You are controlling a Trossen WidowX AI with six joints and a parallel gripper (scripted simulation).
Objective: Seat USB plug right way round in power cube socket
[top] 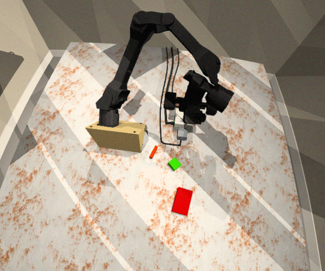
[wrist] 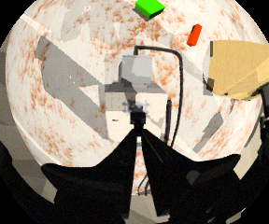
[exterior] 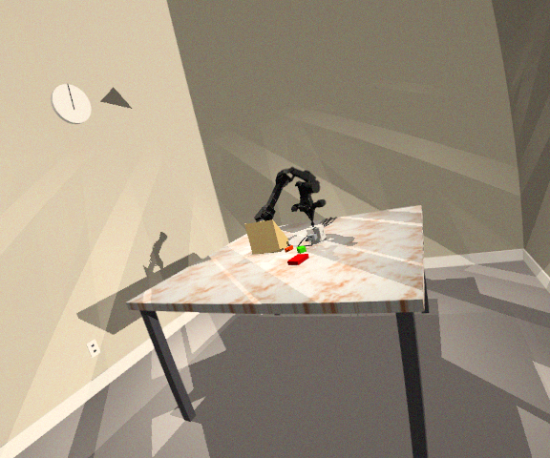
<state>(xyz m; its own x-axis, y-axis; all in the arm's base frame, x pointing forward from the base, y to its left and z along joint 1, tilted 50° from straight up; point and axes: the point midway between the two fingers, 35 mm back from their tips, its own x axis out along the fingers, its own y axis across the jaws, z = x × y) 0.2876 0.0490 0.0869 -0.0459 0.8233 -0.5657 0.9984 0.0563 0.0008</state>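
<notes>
Right now the dark usb plug is 2 cm below my gripper tip. From my gripper tip the other things lie so: flat red block: 32 cm to the right, 11 cm below, 3 cm ahead; orange stick: 14 cm to the right, 11 cm below, 11 cm behind; green cube: 18 cm to the right, 11 cm below, 1 cm behind.
</notes>
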